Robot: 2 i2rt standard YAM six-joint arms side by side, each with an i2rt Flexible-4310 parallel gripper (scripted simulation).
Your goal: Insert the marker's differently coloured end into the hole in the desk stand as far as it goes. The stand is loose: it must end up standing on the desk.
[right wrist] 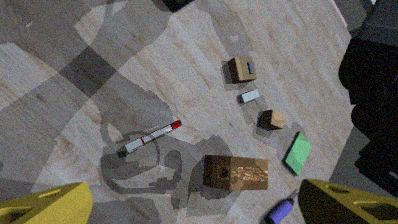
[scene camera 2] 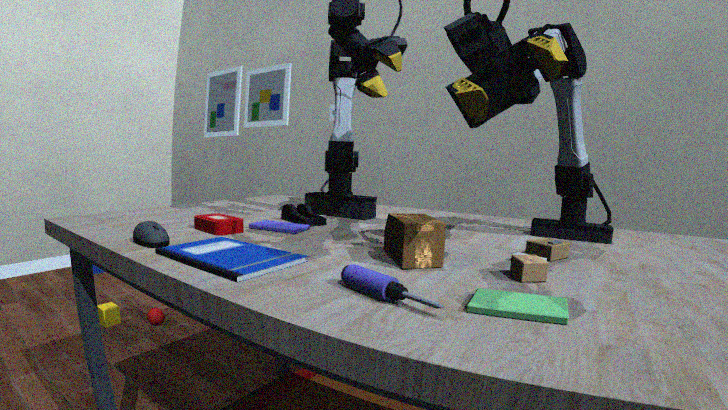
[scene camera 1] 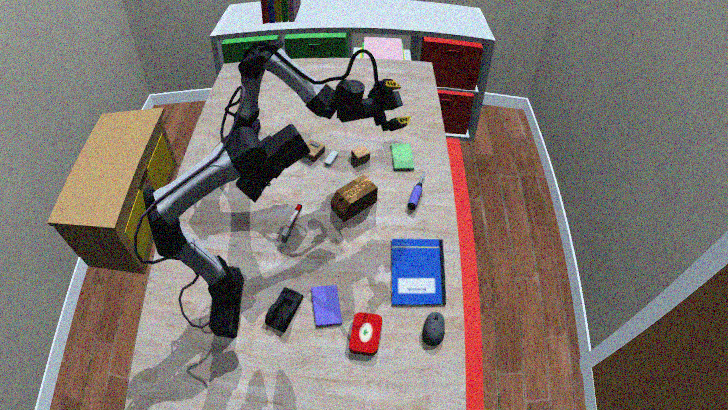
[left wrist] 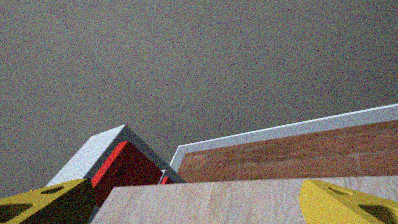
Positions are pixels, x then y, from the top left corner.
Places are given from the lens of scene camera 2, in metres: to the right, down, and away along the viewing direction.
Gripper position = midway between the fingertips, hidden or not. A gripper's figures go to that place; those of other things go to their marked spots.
my left gripper (scene camera 2: 519, 74): 0.17, -0.14, 0.40
my right gripper (scene camera 2: 392, 83): 0.06, -0.26, 0.84
brown block-shaped stand (scene camera 2: 412, 240): 0.07, 0.05, 0.57
